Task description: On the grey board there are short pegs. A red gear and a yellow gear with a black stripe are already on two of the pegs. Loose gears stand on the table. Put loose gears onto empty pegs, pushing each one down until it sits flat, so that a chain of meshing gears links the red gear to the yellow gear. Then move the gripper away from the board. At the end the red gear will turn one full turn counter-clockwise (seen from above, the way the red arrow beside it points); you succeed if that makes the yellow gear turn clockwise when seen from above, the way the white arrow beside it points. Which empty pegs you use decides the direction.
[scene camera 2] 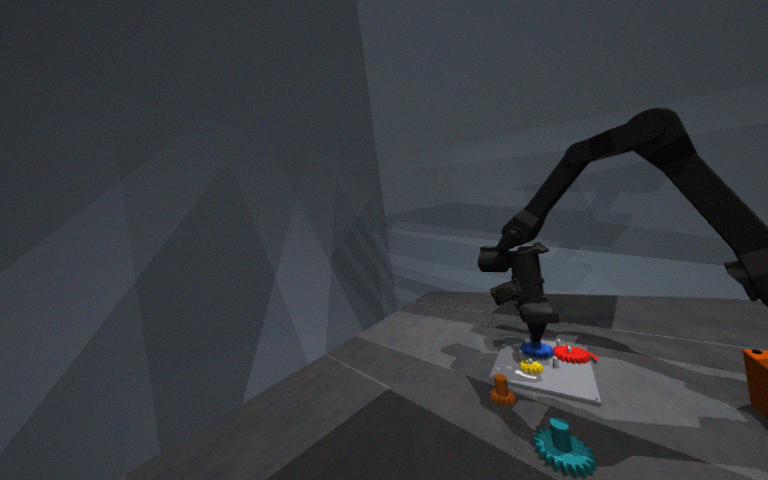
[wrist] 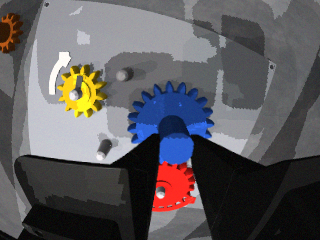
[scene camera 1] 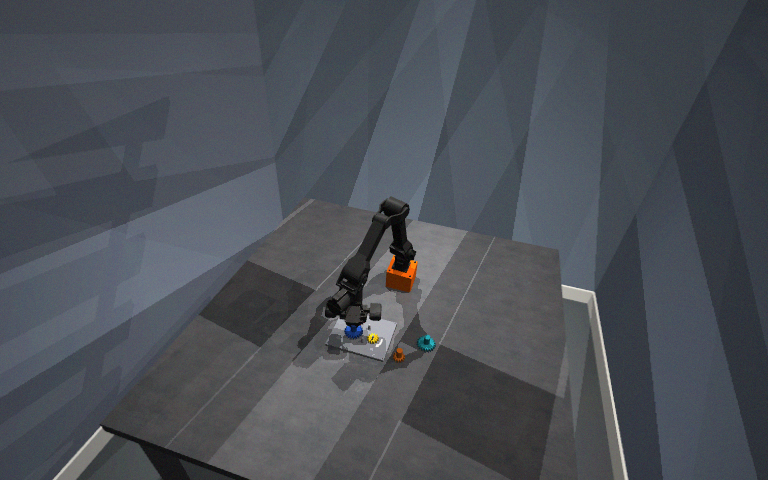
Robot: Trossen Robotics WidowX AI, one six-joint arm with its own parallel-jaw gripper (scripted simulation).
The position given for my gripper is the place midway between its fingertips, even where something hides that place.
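With my gripper [scene camera 2: 535, 339] I am holding a blue gear [wrist: 176, 115].
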